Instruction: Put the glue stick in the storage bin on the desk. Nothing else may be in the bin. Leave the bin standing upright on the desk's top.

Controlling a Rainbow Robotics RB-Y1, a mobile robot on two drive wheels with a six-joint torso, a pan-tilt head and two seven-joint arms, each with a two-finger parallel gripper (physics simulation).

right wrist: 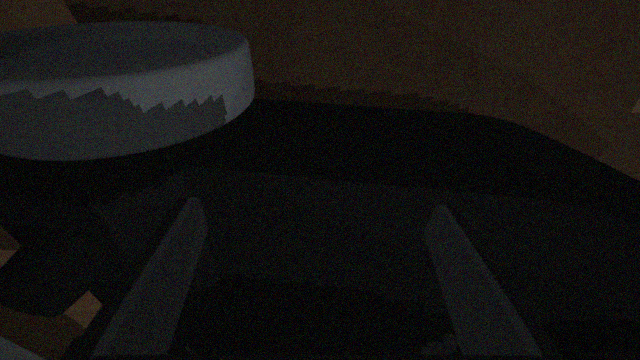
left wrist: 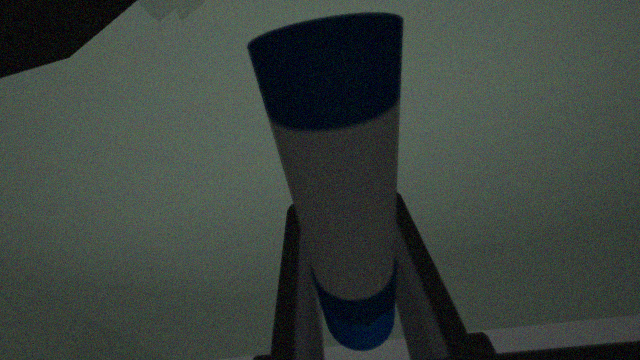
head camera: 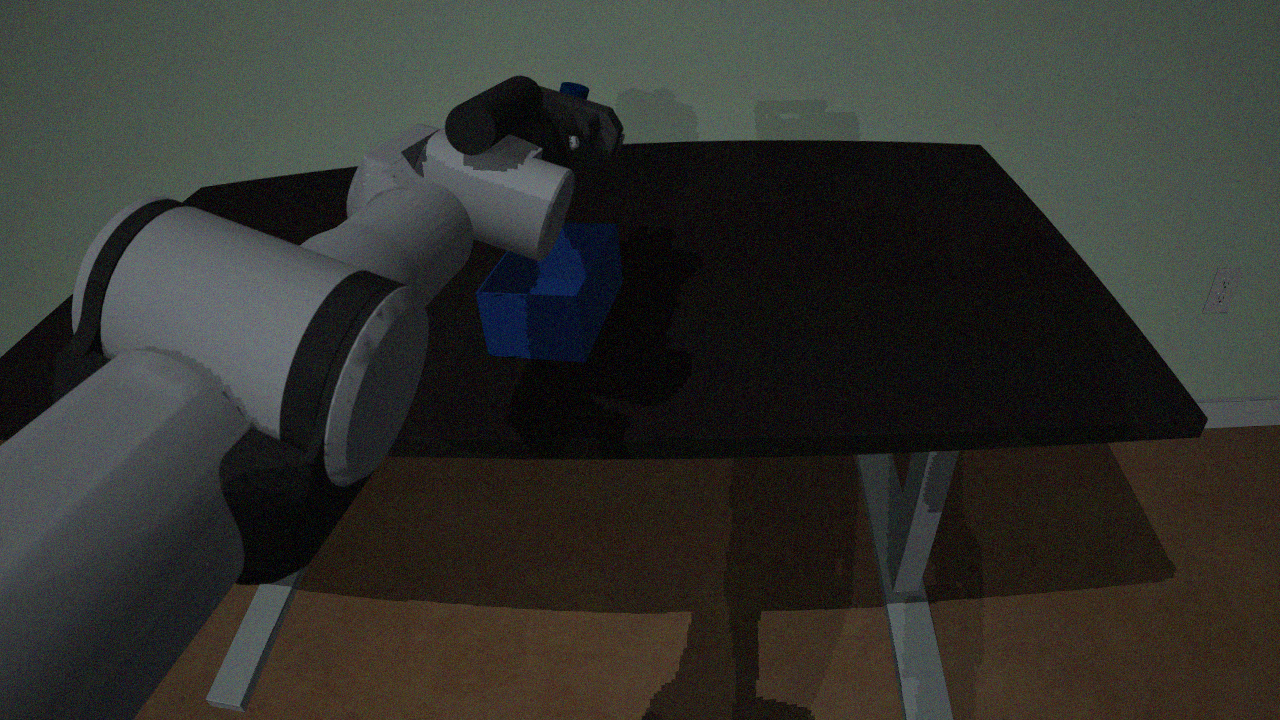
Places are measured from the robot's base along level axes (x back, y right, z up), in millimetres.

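Pixels of known places: left gripper, fingertip midpoint: (left wrist: 344, 213) (head camera: 576, 107); right gripper, fingertip midpoint: (right wrist: 319, 215).
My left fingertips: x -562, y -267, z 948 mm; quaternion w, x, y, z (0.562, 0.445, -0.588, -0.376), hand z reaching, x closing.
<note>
Behind a point stands the place of what it marks.
The glue stick (head camera: 573, 90) {x -524, y -254, z 977 mm} (left wrist: 340, 165) {x -517, y -282, z 901 mm} is a pale cylinder with blue ends. My left gripper (head camera: 594, 127) {x -562, y -267, z 949 mm} (left wrist: 344, 213) {x -562, y -267, z 949 mm} is shut on it and holds it above the far part of the desk, beyond the bin in the head camera. The blue storage bin (head camera: 556, 327) {x -450, y -271, z 761 mm} stands upright on the black desk (head camera: 895, 313) {x -590, y 61, z 721 mm}. My left forearm hides part of its far left rim and inside; no object shows in the visible part of its inside. My right gripper (right wrist: 319, 215) {x 174, y 250, z 227 mm} is open, with nothing between its fingers in the right wrist view.
My left arm (head camera: 223, 268) {x -41, y -214, z 1057 mm} reaches over the left part of the desk. A green wall (head camera: 1118, 116) {x -1294, y 535, z 779 mm} stands behind the desk. The arm's dark shadow lies right of and in front of the bin. A pale rounded part (right wrist: 215, 80) shows at upper left in the right wrist view.
</note>
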